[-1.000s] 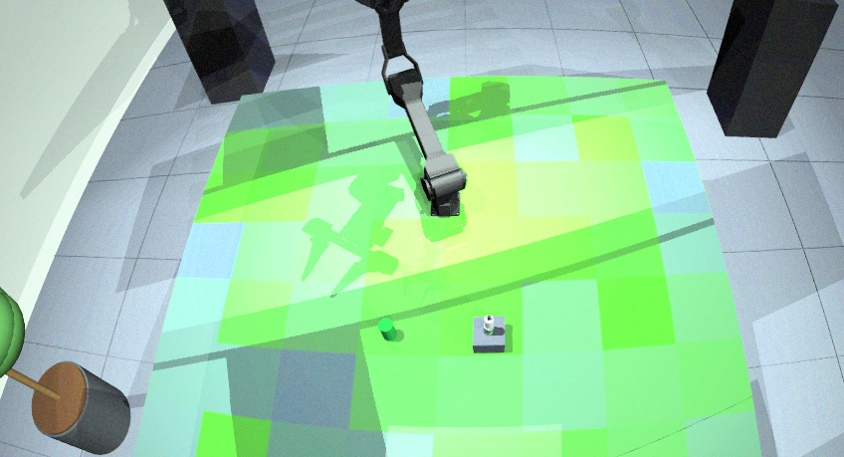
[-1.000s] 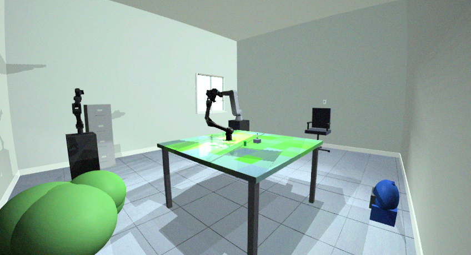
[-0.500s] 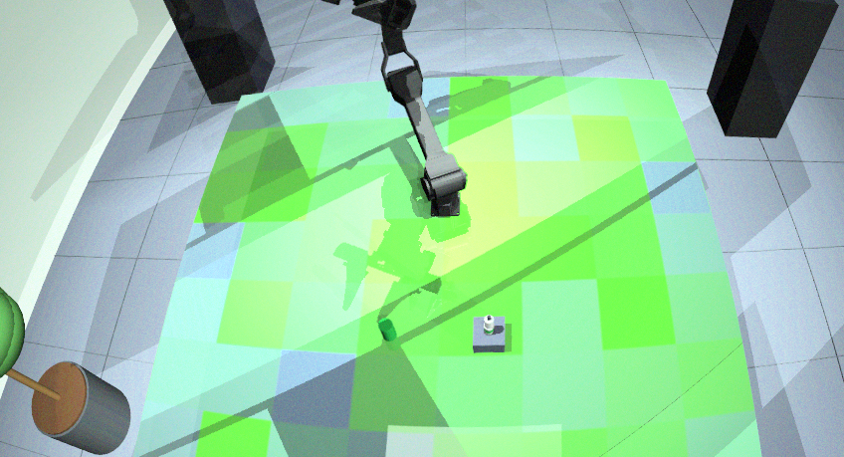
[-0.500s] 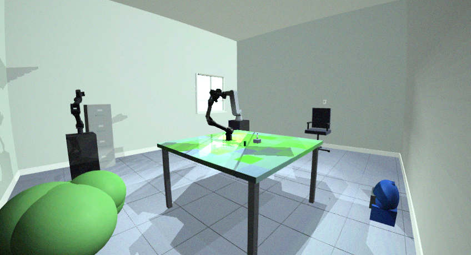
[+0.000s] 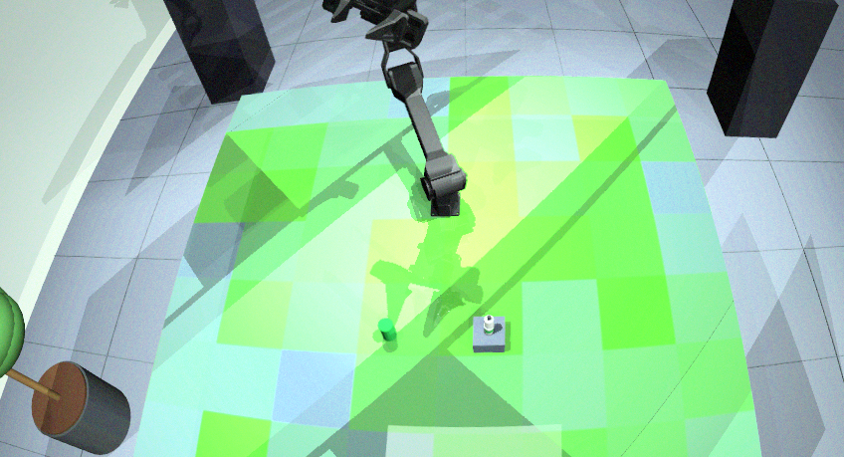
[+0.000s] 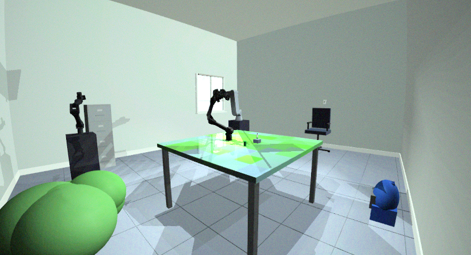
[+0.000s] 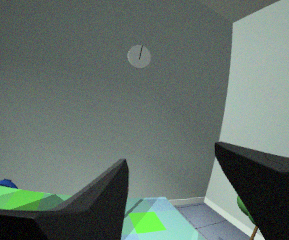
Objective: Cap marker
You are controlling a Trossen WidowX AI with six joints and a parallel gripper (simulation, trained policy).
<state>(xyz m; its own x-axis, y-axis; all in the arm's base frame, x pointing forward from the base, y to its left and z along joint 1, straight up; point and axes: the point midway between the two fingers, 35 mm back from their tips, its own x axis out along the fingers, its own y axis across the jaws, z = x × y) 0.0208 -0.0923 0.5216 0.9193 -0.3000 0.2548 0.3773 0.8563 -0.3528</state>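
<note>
The green cap lies 270 mm ahead of my gripper tip and 510 mm below it. Also, from my gripper tip: grey holder block: 270 mm ahead, 200 mm to the left, 510 mm below.
</note>
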